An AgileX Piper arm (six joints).
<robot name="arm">
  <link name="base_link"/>
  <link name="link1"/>
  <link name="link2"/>
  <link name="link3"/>
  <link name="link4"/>
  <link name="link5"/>
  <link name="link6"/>
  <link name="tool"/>
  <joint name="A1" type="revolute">
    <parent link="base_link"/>
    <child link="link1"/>
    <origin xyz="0 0 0.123"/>
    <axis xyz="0 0 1"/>
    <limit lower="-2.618" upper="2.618"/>
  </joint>
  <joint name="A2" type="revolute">
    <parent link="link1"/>
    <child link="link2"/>
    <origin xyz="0 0 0"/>
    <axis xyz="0 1 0"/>
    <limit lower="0" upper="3.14"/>
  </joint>
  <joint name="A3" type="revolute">
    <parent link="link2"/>
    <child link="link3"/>
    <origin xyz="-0.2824 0 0.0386"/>
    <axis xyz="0 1 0"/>
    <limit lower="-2.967" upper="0"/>
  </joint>
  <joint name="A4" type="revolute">
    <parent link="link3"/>
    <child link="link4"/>
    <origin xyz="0.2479 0 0.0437"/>
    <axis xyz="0.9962 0 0.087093"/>
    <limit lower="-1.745" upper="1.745"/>
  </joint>
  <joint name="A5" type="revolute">
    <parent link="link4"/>
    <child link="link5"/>
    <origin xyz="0 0 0"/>
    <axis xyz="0 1 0"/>
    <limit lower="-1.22" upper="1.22"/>
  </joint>
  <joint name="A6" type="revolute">
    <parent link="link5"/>
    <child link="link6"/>
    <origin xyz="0.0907 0 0.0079"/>
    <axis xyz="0.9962 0 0.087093"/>
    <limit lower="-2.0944" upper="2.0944"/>
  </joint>
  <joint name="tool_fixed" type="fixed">
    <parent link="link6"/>
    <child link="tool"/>
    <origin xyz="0 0 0" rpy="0 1.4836 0"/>
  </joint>
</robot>
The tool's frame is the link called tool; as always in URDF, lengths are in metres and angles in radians.
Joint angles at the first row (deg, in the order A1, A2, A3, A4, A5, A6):
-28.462 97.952 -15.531 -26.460 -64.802 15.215
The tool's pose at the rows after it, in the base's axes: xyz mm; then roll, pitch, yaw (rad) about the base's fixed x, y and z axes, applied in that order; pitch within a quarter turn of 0, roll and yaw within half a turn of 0:
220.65 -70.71 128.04 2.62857 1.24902 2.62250
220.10 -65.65 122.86 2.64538 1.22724 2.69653
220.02 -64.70 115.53 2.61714 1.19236 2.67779
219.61 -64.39 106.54 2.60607 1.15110 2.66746
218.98 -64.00 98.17 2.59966 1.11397 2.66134
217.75 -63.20 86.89 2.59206 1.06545 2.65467
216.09 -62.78 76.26 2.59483 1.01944 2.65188
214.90 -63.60 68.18 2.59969 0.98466 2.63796
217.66 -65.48 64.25 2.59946 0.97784 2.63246
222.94 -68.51 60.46 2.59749 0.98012 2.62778
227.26 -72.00 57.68 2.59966 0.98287 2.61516
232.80 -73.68 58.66 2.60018 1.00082 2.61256
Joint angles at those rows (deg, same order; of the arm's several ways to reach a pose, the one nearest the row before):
-28.460 99.248 -14.916 -31.456 -64.803 15.058
-28.461 100.463 -14.843 -34.883 -64.979 15.264
-28.460 102.415 -14.844 -35.472 -65.235 15.800
-28.463 104.737 -14.843 -35.528 -65.302 15.990
-28.464 106.927 -14.843 -35.529 -65.416 16.053
-28.461 109.941 -14.843 -35.525 -65.700 16.053
-28.463 112.721 -14.843 -35.156 -65.763 15.876
-28.462 114.835 -14.907 -34.071 -65.765 15.769
-28.461 116.117 -15.743 -33.769 -65.833 15.770
-28.460 117.529 -17.170 -33.599 -65.973 15.769
-28.461 118.525 -18.318 -32.771 -65.978 15.771
-27.996 118.593 -19.411 -32.129 -65.980 15.769

